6 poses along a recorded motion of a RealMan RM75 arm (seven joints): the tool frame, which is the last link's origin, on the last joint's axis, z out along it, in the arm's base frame.
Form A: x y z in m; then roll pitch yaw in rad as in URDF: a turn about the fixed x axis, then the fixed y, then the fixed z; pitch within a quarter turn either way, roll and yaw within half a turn.
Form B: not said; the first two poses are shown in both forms.
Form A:
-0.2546, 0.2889, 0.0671, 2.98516, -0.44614, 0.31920
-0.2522, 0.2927, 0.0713, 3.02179, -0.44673, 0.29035
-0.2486, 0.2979, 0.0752, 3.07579, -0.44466, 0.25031
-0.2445, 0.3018, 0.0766, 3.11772, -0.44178, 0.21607
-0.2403, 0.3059, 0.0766, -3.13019, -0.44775, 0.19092
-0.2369, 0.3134, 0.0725, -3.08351, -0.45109, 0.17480
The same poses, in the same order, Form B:
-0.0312, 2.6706, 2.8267, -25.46, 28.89, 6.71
0.0186, 2.6801, 2.8971, -25.22, 29.27, 7.13
0.0983, 2.6924, 3.0045, -24.86, 29.79, 7.52
0.1603, 2.6992, 3.0912, -24.45, 30.18, 7.66
0.2173, 2.6937, -3.1179, -24.03, 30.59, 7.66
0.3074, 2.6870, -3.0223, -23.69, 31.34, 7.25

